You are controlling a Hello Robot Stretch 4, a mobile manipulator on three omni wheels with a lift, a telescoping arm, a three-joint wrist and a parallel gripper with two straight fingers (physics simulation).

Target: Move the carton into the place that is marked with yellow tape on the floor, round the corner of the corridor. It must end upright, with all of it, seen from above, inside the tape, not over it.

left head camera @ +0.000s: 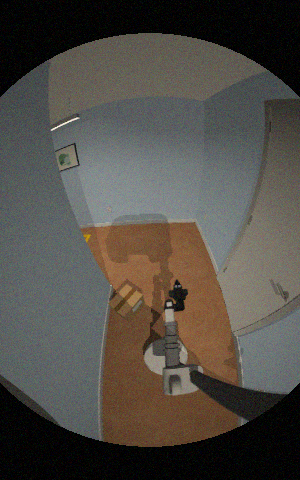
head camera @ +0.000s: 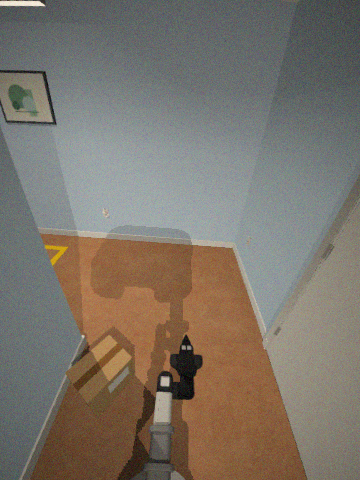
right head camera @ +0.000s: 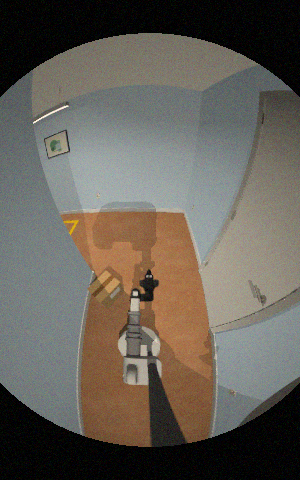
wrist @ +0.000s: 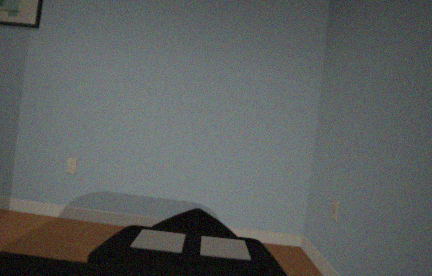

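Seen in the pictures: gripper, fingertip midpoint: point(left head camera: 175, 279) point(head camera: 185, 335) point(right head camera: 148, 269) point(wrist: 195, 227); robot's base, origin of the base link: point(left head camera: 164, 355).
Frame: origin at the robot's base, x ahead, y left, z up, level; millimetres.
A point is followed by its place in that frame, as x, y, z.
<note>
The brown carton point(head camera: 102, 370) @(567, 377, 250) point(left head camera: 127, 299) @(592, 372, 252) point(right head camera: 105, 286) @(585, 369, 251) stands upright on the floor, turned at an angle, close to the end of the left wall at the corner. A darker strip runs across its top and a pale label is on one side. The yellow tape point(head camera: 59, 254) @(1910, 1446, -27) point(left head camera: 87, 237) @(1967, 1448, -31) point(right head camera: 73, 226) @(1865, 1450, -31) shows in part beyond the corner; the wall hides the rest. My gripper point(head camera: 186, 338) @(598, -83, 644) point(left head camera: 177, 283) @(598, -83, 644) point(right head camera: 148, 272) @(598, -83, 644) point(wrist: 195, 227) @(598, -83, 644) is shut and empty, to the right of the carton and apart from it. The carton does not show in the wrist view.
The left wall point(head camera: 25, 310) @(603, 667, 740) ends at the corner beside the carton. A blue wall point(head camera: 160, 150) @(2343, 239, 1186) with a framed picture point(head camera: 28, 97) @(2326, 1563, 1610) stands ahead. A grey door point(head camera: 320, 360) @(559, -807, 525) point(left head camera: 265, 225) @(696, -807, 1077) point(right head camera: 250, 215) @(715, -808, 1126) is on the right. My arm's shadow falls on the floor and far wall.
</note>
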